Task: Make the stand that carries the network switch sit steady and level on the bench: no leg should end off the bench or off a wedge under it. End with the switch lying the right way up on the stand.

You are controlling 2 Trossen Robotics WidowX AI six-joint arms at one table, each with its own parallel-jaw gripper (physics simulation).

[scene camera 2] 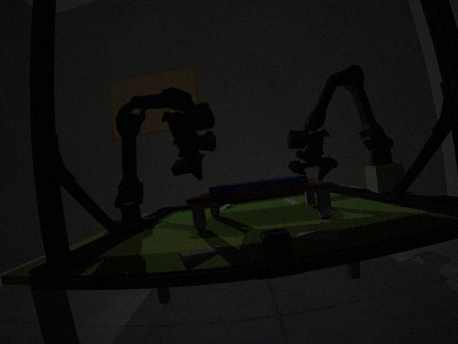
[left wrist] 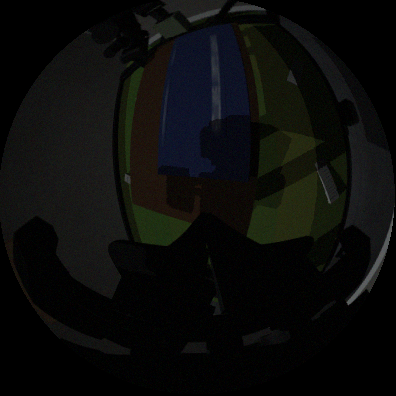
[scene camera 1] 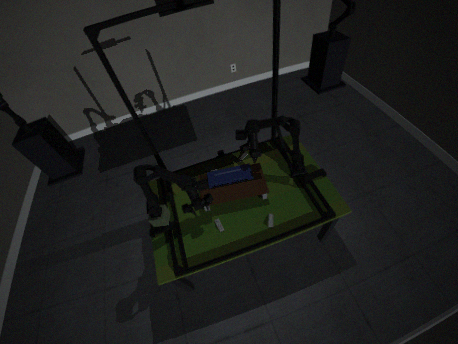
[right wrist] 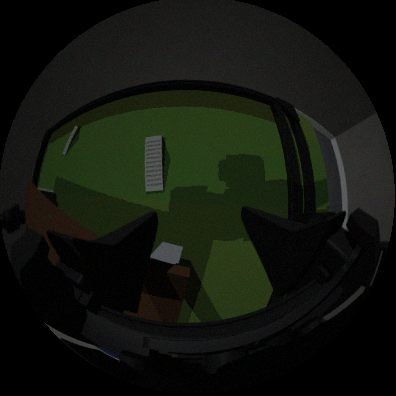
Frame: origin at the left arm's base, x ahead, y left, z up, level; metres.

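Seen in the pictures: left gripper, between the fingertips: (scene camera 2: 201,179) (left wrist: 204,217) (scene camera 1: 254,163); right gripper, between the fingertips: (left wrist: 145,61) (scene camera 1: 202,213) (right wrist: 199,214); left arm's base, origin of its link: (scene camera 2: 131,222) (left wrist: 207,286) (scene camera 1: 297,167); right arm's base, origin of its link: (scene camera 2: 382,164) (scene camera 1: 156,212).
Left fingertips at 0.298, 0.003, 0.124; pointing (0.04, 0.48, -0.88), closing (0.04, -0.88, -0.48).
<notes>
Offsets run from my left fingertips to a thing's top centre, as dx, dy, dz. Level surfaces: height alone.
The blue network switch @[+0.170, +0.039, -0.028] (scene camera 1: 230,175) (scene camera 2: 258,184) (left wrist: 199,99) lies flat, top face up, on the brown stand (scene camera 1: 241,192) (scene camera 2: 200,198) (left wrist: 147,129) in the middle of the green bench @[dz -0.158] (scene camera 1: 296,205) (scene camera 2: 159,239) (right wrist: 221,147). My left gripper (scene camera 1: 255,158) (scene camera 2: 191,170) (left wrist: 204,217) is shut and empty, hanging above the stand's far end. My right gripper (scene camera 1: 198,206) (scene camera 2: 316,167) (right wrist: 199,214) is open and empty, just above the stand's near corner, where a pale leg end (right wrist: 166,252) (scene camera 1: 206,207) shows. A ribbed grey wedge @[+0.277, +0.318, -0.145] (scene camera 1: 219,225) (right wrist: 154,162) lies loose on the bench beside that corner.
A second grey wedge @[-0.039, +0.337, -0.145] (scene camera 1: 270,220) (right wrist: 70,140) lies farther along the front of the bench, and another wedge @[+0.062, -0.199, -0.145] (left wrist: 326,182) (scene camera 2: 197,252) lies near the bench edge. A black frame (scene camera 1: 320,201) runs around the bench. A pale box (scene camera 1: 161,218) (scene camera 2: 381,177) sits at the right arm's base.
</notes>
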